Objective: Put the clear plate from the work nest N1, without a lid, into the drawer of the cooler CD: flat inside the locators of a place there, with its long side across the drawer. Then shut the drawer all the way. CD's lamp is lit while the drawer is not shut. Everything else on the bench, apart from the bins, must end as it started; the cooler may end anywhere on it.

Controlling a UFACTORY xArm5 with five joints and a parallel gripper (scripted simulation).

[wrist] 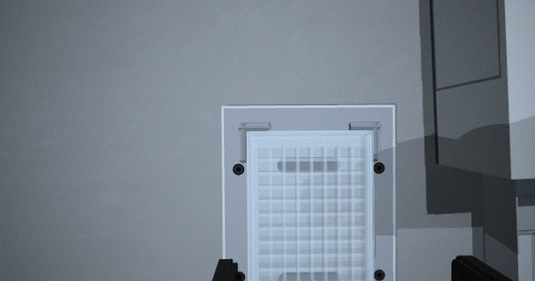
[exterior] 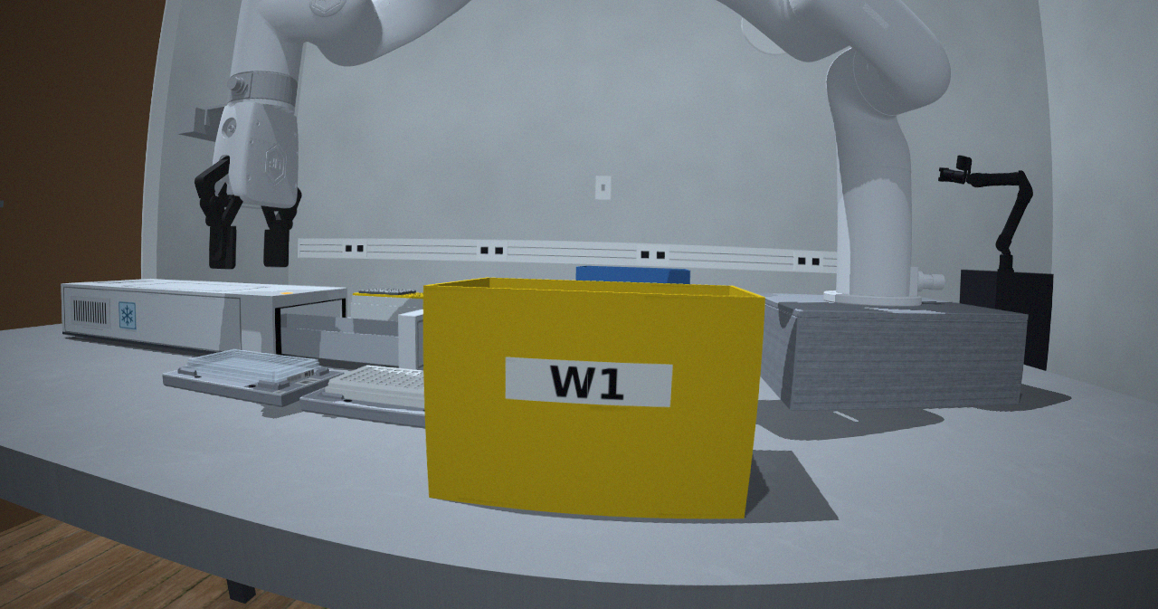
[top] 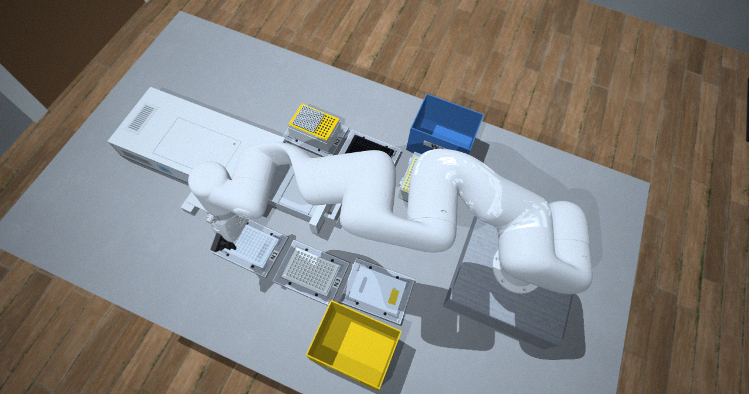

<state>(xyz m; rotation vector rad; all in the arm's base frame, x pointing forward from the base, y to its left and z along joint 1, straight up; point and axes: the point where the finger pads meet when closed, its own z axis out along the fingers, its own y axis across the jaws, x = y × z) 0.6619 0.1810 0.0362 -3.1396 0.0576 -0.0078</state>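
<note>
The clear plate is 110 mm below my hand. Also, from my hand: drawer (190 mm to the right, 90 mm below, 20 mm behind); white well plate (180 mm behind, 110 mm below); nest N1 (120 mm below).
</note>
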